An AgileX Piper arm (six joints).
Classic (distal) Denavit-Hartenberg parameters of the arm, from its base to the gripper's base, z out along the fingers. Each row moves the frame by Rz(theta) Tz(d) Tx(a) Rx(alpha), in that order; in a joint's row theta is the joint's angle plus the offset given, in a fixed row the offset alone. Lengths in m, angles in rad.
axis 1: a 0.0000; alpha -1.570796; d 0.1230; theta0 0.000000
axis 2: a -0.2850; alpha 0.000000; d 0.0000; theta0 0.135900
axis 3: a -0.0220; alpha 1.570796; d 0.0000; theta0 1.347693
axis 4: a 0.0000; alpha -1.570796; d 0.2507; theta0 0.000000
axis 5: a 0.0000; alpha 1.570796; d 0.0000; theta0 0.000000
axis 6: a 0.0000; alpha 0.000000; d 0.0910; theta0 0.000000
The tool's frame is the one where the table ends.
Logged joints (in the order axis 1, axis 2, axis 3, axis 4, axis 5, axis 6), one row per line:
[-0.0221, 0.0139, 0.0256, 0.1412, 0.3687, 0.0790]
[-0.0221, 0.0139, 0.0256, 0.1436, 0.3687, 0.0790]
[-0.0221, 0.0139, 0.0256, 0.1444, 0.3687, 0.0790]
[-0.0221, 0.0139, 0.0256, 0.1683, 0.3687, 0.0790]
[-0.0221, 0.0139, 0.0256, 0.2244, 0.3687, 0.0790]
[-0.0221, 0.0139, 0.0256, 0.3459, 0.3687, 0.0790]
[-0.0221, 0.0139, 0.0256, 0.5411, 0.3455, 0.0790]
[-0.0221, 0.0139, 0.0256, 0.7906, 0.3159, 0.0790]
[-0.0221, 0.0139, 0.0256, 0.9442, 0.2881, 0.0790]
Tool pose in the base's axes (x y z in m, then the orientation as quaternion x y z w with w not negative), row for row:
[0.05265, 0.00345, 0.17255, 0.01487, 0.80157, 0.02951, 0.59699]
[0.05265, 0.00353, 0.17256, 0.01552, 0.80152, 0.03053, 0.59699]
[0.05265, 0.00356, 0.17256, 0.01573, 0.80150, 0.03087, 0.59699]
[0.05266, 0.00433, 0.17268, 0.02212, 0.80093, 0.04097, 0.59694]
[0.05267, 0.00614, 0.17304, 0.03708, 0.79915, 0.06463, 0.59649]
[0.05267, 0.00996, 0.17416, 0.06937, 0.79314, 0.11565, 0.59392]
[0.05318, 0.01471, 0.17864, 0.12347, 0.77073, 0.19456, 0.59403]
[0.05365, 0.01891, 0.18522, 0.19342, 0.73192, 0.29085, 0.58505]
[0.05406, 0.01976, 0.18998, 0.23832, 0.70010, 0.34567, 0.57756]
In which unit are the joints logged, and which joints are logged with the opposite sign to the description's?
The joints are logged in radians. Opposite sign: axis 2, axis 6.
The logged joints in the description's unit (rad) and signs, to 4 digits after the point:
[-0.0221, -0.0139, 0.0256, 0.1412, 0.3687, -0.0790]
[-0.0221, -0.0139, 0.0256, 0.1436, 0.3687, -0.0790]
[-0.0221, -0.0139, 0.0256, 0.1444, 0.3687, -0.0790]
[-0.0221, -0.0139, 0.0256, 0.1683, 0.3687, -0.0790]
[-0.0221, -0.0139, 0.0256, 0.2244, 0.3687, -0.0790]
[-0.0221, -0.0139, 0.0256, 0.3459, 0.3687, -0.0790]
[-0.0221, -0.0139, 0.0256, 0.5411, 0.3455, -0.0790]
[-0.0221, -0.0139, 0.0256, 0.7906, 0.3159, -0.0790]
[-0.0221, -0.0139, 0.0256, 0.9442, 0.2881, -0.0790]

